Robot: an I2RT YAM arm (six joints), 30 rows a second.
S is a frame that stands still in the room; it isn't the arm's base.
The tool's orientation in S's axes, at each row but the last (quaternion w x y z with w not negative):
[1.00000, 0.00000, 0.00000, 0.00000]
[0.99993, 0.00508, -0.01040, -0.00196]
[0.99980, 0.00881, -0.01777, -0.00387]
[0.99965, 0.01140, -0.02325, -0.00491]
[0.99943, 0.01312, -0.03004, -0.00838]
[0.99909, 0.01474, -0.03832, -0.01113]
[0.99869, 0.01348, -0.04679, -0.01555]
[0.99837, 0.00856, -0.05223, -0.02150]
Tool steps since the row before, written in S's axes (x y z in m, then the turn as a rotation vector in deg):
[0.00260, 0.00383, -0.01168, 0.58, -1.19, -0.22]
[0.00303, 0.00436, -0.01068, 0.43, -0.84, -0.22]
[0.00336, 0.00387, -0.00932, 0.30, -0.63, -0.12]
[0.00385, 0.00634, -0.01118, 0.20, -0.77, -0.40]
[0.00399, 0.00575, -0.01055, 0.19, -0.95, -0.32]
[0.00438, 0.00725, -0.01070, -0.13, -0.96, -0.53]
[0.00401, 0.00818, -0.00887, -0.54, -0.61, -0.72]
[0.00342, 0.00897, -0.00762, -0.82, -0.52, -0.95]
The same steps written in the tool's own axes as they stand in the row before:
[0.00260, 0.00383, -0.01168, 0.58, -1.19, -0.22]
[0.00279, 0.00426, -0.01078, 0.43, -0.84, -0.22]
[0.00300, 0.00373, -0.00950, 0.30, -0.63, -0.12]
[0.00326, 0.00612, -0.01149, 0.19, -0.78, -0.39]
[0.00325, 0.00553, -0.01092, 0.19, -0.96, -0.31]
[0.00338, 0.00701, -0.01121, -0.15, -0.98, -0.49]
[0.00290, 0.00804, -0.00941, -0.58, -0.65, -0.65]
[0.00221, 0.00896, -0.00807, -0.89, -0.57, -0.85]

